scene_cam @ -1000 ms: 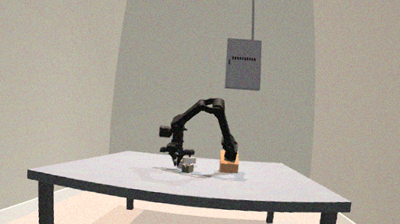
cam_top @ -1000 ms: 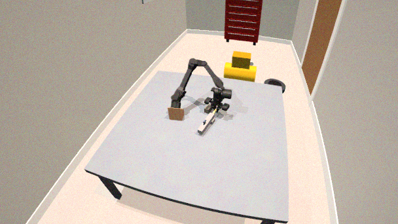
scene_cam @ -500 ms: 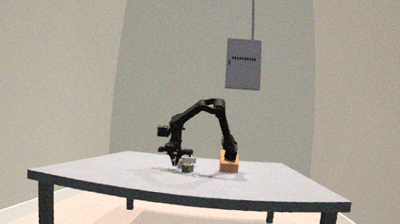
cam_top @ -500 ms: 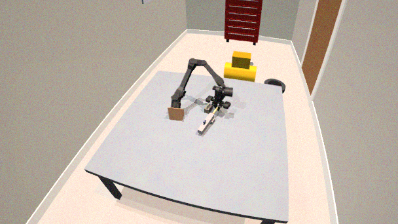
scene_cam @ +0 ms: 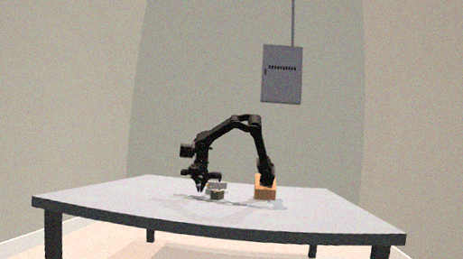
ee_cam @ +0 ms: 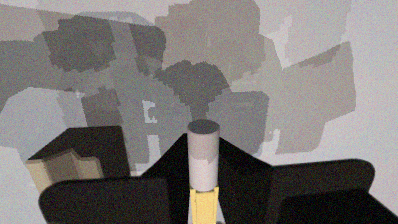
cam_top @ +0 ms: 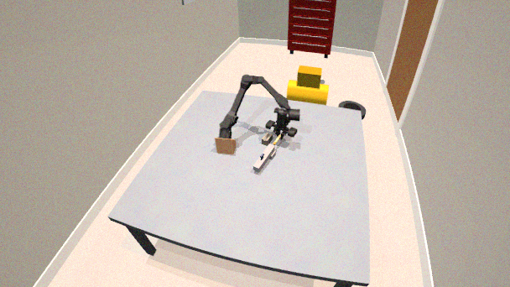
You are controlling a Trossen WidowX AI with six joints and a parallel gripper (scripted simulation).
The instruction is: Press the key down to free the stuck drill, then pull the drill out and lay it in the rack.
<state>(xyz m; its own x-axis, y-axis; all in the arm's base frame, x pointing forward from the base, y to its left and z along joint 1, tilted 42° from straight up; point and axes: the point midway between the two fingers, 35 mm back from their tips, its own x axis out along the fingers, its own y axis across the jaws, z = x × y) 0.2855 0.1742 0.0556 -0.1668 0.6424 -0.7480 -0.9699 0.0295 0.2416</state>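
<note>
Now: gripper tip 8 cm past the holder block, 2 cm to the left of it and 1 cm above it. Also, from my gripper tip: dark key (23 cm to the right, 4 cm behind, 3 cm above); drill (4 cm to the right, 3 cm above, 1 cm behind).
</note>
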